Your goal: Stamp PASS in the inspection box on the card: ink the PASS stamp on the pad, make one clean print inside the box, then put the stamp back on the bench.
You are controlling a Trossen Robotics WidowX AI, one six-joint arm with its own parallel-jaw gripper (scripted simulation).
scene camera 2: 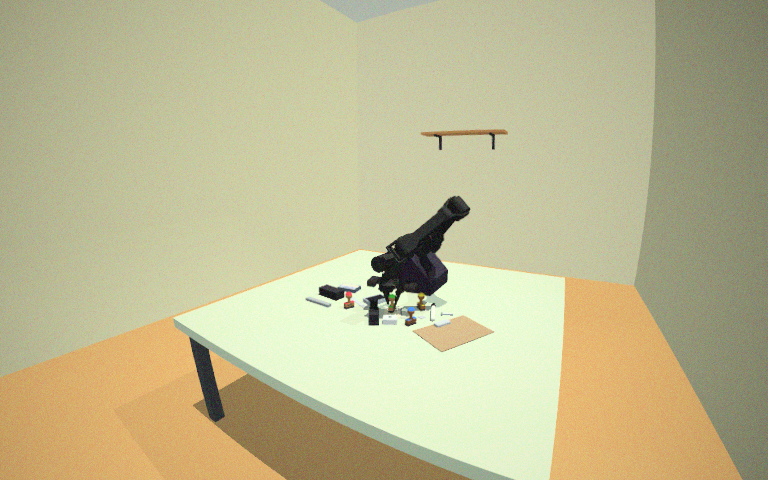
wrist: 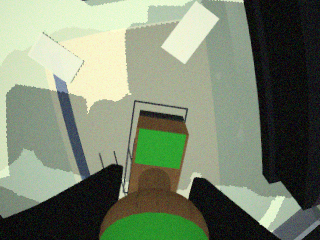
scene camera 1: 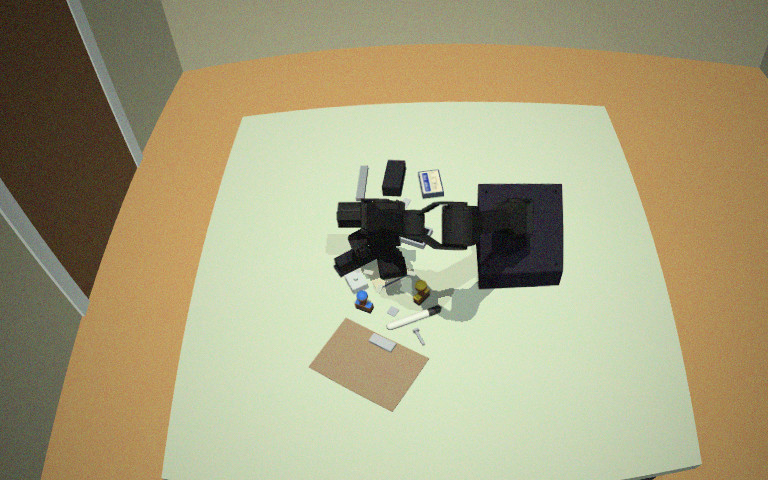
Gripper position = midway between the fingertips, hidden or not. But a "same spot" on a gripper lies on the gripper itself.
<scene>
my gripper: scene camera 2; wrist 156, 182; scene camera 1
brown board: scene camera 2; scene camera 1; not seen in the wrist view (out of frame)
same spot on brown board: (scene camera 2: 447, 334) = (scene camera 1: 355, 359)
same spot on my gripper: (scene camera 2: 390, 280) = (scene camera 1: 363, 240)
</scene>
